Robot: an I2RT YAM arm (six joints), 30 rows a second.
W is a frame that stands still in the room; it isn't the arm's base.
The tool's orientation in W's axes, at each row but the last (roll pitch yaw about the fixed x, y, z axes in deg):
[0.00 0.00 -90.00]
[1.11 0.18 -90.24]
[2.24 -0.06 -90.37]
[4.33 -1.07 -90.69]
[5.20 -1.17 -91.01]
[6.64 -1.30 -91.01]
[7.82 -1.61 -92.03]
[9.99 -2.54 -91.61]
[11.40 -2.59 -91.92]
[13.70 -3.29 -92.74]
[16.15 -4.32 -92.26]
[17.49 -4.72 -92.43]
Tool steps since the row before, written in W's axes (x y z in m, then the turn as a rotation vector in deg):
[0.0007 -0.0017 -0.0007 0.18 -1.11 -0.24]
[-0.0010 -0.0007 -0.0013 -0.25 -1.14 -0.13]
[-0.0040 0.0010 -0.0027 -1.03 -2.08 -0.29]
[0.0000 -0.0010 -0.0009 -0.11 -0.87 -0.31]
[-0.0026 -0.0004 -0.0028 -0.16 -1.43 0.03]
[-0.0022 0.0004 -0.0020 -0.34 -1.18 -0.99]
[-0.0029 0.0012 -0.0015 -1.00 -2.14 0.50]
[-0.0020 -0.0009 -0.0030 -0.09 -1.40 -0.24]
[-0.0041 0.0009 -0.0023 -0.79 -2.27 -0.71]
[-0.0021 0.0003 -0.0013 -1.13 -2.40 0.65]
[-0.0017 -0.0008 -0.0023 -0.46 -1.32 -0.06]
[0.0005 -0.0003 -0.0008 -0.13 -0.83 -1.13]
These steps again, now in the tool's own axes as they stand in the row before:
[0.0017 0.0007 -0.0007 1.11 0.18 -0.24]
[0.0007 -0.0010 -0.0013 1.14 -0.25 -0.12]
[-0.0010 -0.0041 -0.0025 2.09 -1.03 -0.25]
[0.0010 -0.0001 -0.0009 0.87 -0.12 -0.32]
[0.0004 -0.0028 -0.0026 1.43 -0.13 0.01]
[-0.0004 -0.0024 -0.0017 1.16 -0.43 -0.97]
[-0.0011 -0.0031 -0.0011 2.19 -0.86 0.56]
[0.0008 -0.0025 -0.0027 1.39 -0.10 -0.29]
[-0.0009 -0.0045 -0.0014 2.26 -0.86 -0.66]
[-0.0003 -0.0024 -0.0007 2.48 -0.86 0.73]
[0.0007 -0.0023 -0.0018 1.33 -0.44 -0.04]
[0.0002 0.0002 -0.0009 0.74 -0.45 -1.11]

